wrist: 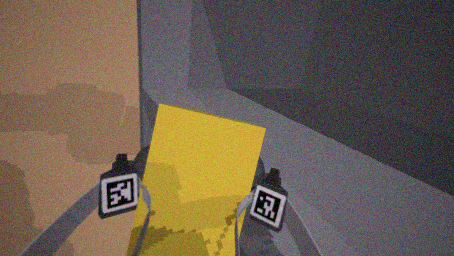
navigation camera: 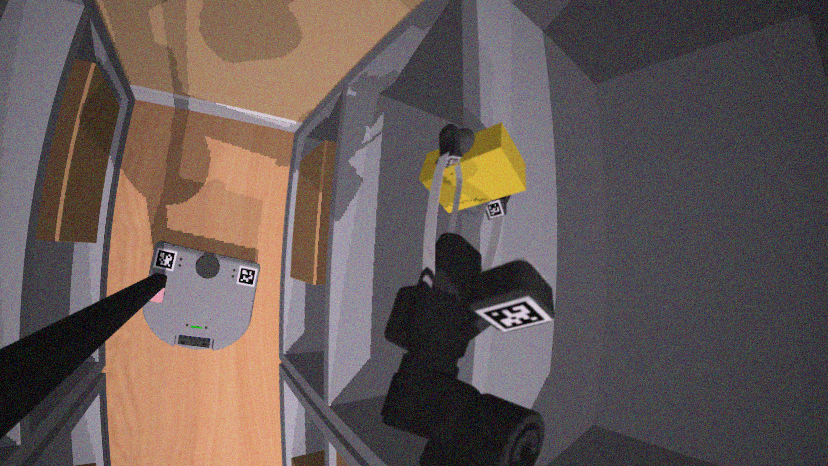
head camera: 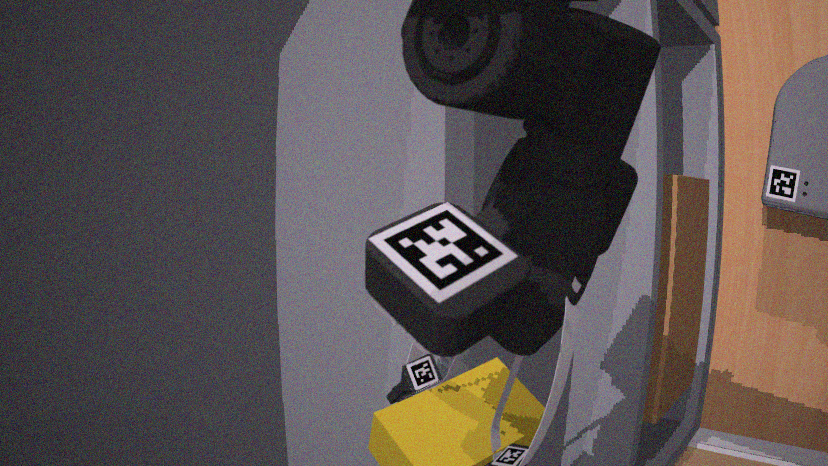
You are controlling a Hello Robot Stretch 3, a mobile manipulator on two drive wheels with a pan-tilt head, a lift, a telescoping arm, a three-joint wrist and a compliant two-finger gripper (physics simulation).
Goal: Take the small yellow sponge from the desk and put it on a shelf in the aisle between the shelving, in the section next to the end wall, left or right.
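Seen in the pictures: robot's base at its link origin: (navigation camera: 207,265).
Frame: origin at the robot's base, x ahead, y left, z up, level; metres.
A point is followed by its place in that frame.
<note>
The yellow sponge (head camera: 428,431) @[z 1.041, x 0.184, y -0.222 m] (navigation camera: 495,173) @[z 1.044, x 0.187, y -0.216 m] (wrist: 207,150) is a block held tilted between the two fingertips. My gripper (head camera: 454,425) @[z 1.007, x 0.226, y -0.231 m] (navigation camera: 476,173) @[z 1.007, x 0.226, y -0.231 m] (wrist: 201,166) @[z 1.007, x 0.226, y -0.231 m] is shut on it, with one fingertip against each side. The gripper and sponge hang over the grey shelving (navigation camera: 399,225) @[z 0.534, x 0.224, y -0.443 m] (head camera: 341,231) @[z 0.991, x 0.096, y -0.373 m] on the right side of the aisle in the navigation view, in the section beside the tan end wall (navigation camera: 324,63) @[z 0.512, x 0.597, y -0.124 m]. No contact between sponge and shelf can be made out. The sponge's lower part is cut off in the head and wrist views.
My base (navigation camera: 202,312) @[z 0.160, x -0.141, y -0.010 m] (head camera: 808,133) @[z 0.160, x -0.103, y -0.095 m] stands on the wooden aisle floor. Left shelving (navigation camera: 111,243) @[z 0.015, x 0.003, y 0.333 m] runs along the aisle's other side. Brown panels or boxes (navigation camera: 309,219) @[z 0.273, x 0.217, y -0.271 m] (navigation camera: 81,156) @[z 0.294, x 0.211, y 0.386 m] show low in both shelving rows. A grey divider (navigation camera: 324,405) @[z 0.506, x -0.283, y -0.324 m] stands behind the gripper.
</note>
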